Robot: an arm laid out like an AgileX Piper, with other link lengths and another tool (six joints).
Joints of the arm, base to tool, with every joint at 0 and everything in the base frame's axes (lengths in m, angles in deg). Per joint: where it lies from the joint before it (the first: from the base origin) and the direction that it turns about. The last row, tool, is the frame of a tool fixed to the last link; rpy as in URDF.
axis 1: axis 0 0 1 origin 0 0 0.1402
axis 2: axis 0 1 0 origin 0 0 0
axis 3: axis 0 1 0 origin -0.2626 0 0.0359
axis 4: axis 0.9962 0 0.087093 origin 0.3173 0 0.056
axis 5: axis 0 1 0 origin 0 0 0
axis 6: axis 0.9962 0 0.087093 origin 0.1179 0 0.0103
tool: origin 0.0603 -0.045 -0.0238 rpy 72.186 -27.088 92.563
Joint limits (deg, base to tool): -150..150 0..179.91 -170..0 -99.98..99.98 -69.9..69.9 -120..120
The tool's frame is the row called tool.
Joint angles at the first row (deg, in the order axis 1, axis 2, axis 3, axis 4, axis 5, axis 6):
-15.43, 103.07, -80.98, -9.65, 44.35, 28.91
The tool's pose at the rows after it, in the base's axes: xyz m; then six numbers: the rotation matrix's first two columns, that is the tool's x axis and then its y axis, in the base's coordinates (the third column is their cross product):
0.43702, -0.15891, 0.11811, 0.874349, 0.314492, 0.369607, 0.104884, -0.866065, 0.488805
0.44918, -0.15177, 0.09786, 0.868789, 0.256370, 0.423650, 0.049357, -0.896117, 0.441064
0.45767, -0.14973, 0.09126, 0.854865, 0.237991, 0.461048, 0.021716, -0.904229, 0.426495
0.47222, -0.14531, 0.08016, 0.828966, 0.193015, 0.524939, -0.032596, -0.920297, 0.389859
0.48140, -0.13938, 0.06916, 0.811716, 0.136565, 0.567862, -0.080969, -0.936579, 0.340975
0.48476, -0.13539, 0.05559, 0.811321, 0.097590, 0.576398, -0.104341, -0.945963, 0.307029
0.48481, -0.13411, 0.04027, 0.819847, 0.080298, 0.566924, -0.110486, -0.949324, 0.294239
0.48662, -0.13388, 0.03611, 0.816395, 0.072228, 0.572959, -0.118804, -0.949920, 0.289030
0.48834, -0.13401, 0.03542, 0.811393, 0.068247, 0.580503, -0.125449, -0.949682, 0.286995
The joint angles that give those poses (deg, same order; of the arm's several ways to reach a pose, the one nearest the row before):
-15.43, 107.16, -81.54, -6.35, 40.95, 35.11
-15.43, 109.75, -81.54, -3.19, 36.95, 36.76
-15.43, 110.74, -81.54, -1.67, 34.11, 37.00
-15.43, 112.57, -81.71, 1.61, 29.43, 37.40
-15.43, 114.13, -81.68, 5.40, 26.26, 37.60
-15.43, 115.88, -81.72, 7.78, 24.79, 37.65
-15.43, 117.73, -81.72, 8.43, 23.87, 37.86
-15.43, 118.31, -81.72, 8.94, 22.97, 37.86
-15.43, 118.47, -81.72, 9.23, 22.31, 37.86

